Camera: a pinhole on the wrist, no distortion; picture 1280 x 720 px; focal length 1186.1 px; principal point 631.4 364.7 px. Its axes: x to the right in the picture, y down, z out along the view. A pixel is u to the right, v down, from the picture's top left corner.
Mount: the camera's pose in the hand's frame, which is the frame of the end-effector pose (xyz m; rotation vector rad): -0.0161 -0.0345 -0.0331 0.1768 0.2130 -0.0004
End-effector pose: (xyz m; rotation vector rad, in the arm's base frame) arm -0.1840 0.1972 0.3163 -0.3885 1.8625 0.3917
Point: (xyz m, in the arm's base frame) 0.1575 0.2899 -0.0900
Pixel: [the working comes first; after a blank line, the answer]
In the camera's frame: 0.1792 0.0236 0.5403

1024.7 416.5
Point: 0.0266 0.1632 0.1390
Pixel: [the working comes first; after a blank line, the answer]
In the camera's frame: 0.0647 -0.0567 0.2832

902.5 127.3
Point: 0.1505 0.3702 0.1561
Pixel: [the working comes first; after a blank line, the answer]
In the camera's frame: -0.0413 0.1033 0.4303

517.5 649.5
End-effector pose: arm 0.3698 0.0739 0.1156 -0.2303 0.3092 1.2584
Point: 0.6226 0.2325 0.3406
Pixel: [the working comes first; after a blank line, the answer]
In the camera's frame: 0.0739 -0.0993 0.3700

868.4 46.4
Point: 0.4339 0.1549 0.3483
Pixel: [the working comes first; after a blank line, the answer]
In the camera's frame: -0.0363 0.0469 0.2796

477.2 563.5
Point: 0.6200 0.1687 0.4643
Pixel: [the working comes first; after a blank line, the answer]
In the camera's frame: -0.0453 -0.1009 0.4419

509.9 93.7
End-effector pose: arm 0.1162 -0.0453 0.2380 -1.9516 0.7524 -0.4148
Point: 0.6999 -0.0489 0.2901
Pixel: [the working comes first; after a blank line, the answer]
In the camera's frame: 0.3702 -0.1318 0.4578

outside the picture
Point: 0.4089 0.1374 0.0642
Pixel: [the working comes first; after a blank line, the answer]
In the camera's frame: 0.0326 0.1009 0.4100

725.6 656.5
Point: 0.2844 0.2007 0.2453
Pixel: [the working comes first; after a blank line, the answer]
In the camera's frame: -0.0827 -0.0595 0.2947

298.6 125.2
